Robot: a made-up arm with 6 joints. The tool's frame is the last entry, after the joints.
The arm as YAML. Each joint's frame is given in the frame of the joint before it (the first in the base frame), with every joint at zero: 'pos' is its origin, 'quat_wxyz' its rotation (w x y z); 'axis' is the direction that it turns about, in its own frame. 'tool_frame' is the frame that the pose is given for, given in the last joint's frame.
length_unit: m
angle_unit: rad
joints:
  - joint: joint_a
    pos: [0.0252, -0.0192, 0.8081]
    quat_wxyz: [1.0, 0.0, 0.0, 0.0]
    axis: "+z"
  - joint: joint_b
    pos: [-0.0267, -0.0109, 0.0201]
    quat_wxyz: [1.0, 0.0, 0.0, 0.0]
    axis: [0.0, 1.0, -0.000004]
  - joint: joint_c
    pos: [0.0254, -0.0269, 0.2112]
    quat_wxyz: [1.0, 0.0, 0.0, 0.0]
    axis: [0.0, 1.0, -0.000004]
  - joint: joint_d
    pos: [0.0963, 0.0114, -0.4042]
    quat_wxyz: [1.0, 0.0, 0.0, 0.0]
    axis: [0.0, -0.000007, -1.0]
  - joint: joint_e
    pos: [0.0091, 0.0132, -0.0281]
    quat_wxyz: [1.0, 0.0, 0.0, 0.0]
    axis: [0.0, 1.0, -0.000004]
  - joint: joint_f
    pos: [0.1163, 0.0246, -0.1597]
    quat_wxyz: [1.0, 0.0, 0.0, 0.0]
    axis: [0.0, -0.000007, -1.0]
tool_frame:
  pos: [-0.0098, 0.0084, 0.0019]
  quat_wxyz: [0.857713, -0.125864, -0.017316, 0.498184]
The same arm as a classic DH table. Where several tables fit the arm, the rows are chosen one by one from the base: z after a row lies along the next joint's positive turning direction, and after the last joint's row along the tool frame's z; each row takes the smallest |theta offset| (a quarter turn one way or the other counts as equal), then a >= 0, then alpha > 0; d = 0 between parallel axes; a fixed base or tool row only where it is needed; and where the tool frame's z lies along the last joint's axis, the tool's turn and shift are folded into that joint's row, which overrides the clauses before.
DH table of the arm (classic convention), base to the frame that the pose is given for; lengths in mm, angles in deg. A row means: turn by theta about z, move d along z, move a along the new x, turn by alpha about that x. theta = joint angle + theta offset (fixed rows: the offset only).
base (fixed): a 31.7; alpha 0; d 0; theta_offset -37.3
joint_a: a -26.7; alpha -90; d 828.2; theta_offset 37.3
joint_b: a 212.7; alpha 0; d 0; theta_offset -83.14
joint_c: a 96.3; alpha -90; d -26.4; theta_offset 83.14
joint_d: a 9.1; alpha 90; d 432.3; theta_offset 0
joint_e: a 116.3; alpha -90; d 37.8; theta_offset 0
joint_f: a -2.6; alpha 165.4; d 206.4; theta_offset -37.98
tool (fixed): a 0; alpha 0; d 50.2; theta_offset 22.32

